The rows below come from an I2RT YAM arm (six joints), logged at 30 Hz.
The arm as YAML. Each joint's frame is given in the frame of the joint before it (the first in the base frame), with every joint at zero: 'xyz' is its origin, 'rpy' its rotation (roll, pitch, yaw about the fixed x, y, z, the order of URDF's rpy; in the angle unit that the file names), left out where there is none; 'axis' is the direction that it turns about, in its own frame. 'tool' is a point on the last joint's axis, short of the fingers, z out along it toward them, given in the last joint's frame.
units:
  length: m
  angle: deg
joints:
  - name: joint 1
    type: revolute
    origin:
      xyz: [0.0, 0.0, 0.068]
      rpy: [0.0, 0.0, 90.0]
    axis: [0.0, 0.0, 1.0]
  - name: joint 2
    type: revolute
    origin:
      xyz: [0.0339, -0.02, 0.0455]
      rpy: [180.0, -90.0, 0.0]
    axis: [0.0, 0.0, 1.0]
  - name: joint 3
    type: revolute
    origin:
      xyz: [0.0, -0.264, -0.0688]
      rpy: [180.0, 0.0, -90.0]
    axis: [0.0, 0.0, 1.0]
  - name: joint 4
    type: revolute
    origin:
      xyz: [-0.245, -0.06, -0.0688]
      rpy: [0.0, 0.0, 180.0]
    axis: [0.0, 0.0, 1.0]
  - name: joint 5
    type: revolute
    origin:
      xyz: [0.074, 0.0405, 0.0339]
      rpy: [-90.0, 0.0, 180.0]
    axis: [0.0, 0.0, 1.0]
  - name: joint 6
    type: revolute
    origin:
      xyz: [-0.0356, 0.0, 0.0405]
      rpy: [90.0, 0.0, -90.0]
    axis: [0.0, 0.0, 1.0]
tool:
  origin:
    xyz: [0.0, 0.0, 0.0]
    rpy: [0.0, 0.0, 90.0]
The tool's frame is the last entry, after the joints.
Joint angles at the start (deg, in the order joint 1, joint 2, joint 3, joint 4, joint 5, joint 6):
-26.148 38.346 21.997 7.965 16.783 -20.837
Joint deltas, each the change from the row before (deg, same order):
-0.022 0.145 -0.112 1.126 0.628 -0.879
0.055 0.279 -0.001 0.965 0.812 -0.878
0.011 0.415 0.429 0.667 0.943 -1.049
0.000 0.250 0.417 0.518 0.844 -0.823
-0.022 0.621 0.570 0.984 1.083 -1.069
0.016 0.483 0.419 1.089 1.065 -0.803
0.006 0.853 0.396 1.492 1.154 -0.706
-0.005 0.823 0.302 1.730 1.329 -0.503
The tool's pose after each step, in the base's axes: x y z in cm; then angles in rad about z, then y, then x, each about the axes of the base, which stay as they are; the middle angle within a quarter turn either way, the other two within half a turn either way. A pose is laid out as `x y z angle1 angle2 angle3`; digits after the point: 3 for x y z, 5 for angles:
14.997 -8.557 25.117 -2.11902 0.79955 1.75080
15.051 -8.618 25.224 -2.11718 0.78833 1.73171
15.133 -8.716 25.508 -2.11834 0.77384 1.71273
15.176 -8.793 25.801 -2.11613 0.76065 1.69463
15.301 -8.931 26.174 -2.11294 0.74311 1.67106
15.394 -9.040 26.509 -2.10399 0.72628 1.64662
15.572 -9.199 26.799 -2.09376 0.70732 1.62291
15.727 -9.361 27.078 -2.07712 0.68479 1.59664

